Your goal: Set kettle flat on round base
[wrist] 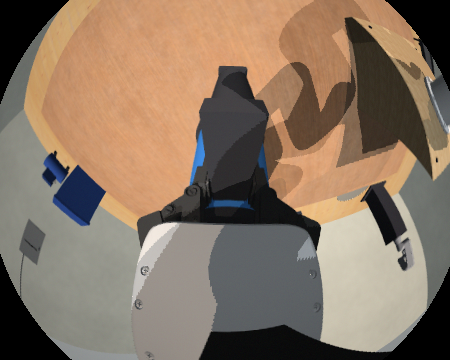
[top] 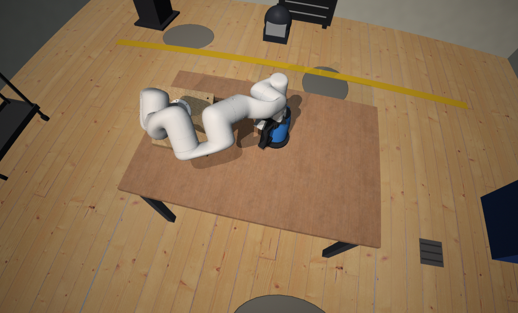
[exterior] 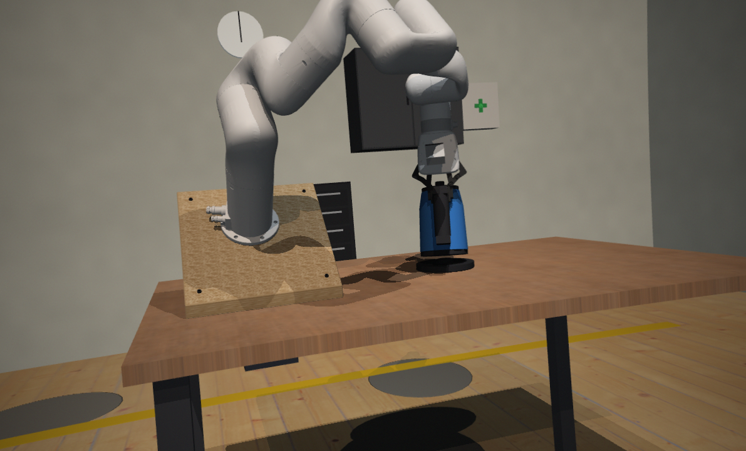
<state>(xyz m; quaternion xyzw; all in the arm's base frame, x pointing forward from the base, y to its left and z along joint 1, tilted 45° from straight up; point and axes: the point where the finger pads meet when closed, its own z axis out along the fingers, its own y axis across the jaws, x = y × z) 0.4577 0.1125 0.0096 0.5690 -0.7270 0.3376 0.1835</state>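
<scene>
Right now my hand is 1 cm short of the blue kettle, 2 cm to the right of it and 6 cm above it. From my hand the other things lie so: round black base 2 cm ahead, 6 cm to the left, 18 cm below.
</scene>
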